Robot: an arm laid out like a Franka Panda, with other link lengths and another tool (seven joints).
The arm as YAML. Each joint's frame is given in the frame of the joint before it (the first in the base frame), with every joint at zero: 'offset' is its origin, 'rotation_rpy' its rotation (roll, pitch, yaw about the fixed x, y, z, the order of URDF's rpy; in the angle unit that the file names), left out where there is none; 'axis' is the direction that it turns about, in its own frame. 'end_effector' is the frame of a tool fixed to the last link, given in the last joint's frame.
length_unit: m
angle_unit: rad
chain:
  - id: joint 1
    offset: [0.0, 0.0, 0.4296]
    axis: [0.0, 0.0, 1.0]
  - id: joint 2
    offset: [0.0, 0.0, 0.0]
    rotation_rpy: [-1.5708, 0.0, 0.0]
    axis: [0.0, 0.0, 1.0]
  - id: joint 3
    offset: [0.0, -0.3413, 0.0]
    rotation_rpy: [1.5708, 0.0, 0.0]
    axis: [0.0, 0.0, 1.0]
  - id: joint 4
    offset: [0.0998, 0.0, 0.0]
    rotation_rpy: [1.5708, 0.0, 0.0]
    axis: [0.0, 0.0, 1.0]
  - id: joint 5
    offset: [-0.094, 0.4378, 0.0]
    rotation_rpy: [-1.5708, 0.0, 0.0]
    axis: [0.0, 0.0, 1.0]
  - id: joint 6
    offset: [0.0, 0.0, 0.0]
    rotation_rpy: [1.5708, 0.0, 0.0]
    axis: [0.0, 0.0, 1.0]
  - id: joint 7
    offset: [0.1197, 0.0, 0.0]
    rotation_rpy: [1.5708, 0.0, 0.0]
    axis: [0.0, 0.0, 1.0]
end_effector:
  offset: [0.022, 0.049, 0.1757]
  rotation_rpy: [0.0, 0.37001, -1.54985]
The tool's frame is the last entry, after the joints.
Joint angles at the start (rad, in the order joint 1, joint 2, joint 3, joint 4, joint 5, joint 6, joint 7):
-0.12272, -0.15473, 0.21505, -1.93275, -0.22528, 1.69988, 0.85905
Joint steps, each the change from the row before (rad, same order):
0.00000, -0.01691, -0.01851, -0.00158, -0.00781, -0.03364, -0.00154
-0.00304, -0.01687, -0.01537, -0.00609, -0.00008, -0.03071, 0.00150
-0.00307, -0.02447, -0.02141, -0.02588, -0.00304, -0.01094, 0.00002
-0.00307, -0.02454, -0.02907, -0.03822, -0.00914, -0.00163, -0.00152
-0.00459, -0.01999, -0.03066, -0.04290, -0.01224, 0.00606, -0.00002
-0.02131, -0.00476, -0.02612, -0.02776, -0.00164, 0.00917, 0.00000
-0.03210, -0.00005, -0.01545, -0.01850, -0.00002, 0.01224, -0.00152
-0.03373, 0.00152, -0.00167, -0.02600, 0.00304, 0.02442, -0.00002
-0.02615, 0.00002, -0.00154, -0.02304, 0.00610, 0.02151, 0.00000
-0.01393, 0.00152, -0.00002, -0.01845, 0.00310, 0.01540, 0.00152
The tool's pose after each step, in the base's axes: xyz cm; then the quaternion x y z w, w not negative. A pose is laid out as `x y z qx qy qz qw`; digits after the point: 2 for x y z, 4 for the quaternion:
57.52 -3.85 62.38 0.9133 0.3973 0.0818 0.0376
56.44 -5.03 62.81 0.9193 0.3850 0.0724 0.0366
55.20 -6.54 62.78 0.9248 0.3728 0.0659 0.0371
53.85 -8.54 62.20 0.9306 0.3594 0.0573 0.0381
52.53 -10.67 61.18 0.9365 0.3453 0.0479 0.0388
51.55 -13.21 60.04 0.9443 0.3245 0.0418 0.0347
50.75 -15.65 59.14 0.9512 0.3043 0.0391 0.0319
50.13 -17.34 57.84 0.9559 0.2899 0.0379 0.0293
49.56 -18.57 56.73 0.9595 0.2781 0.0384 0.0258
49.20 -19.15 55.76 0.9613 0.2719 0.0371 0.0232

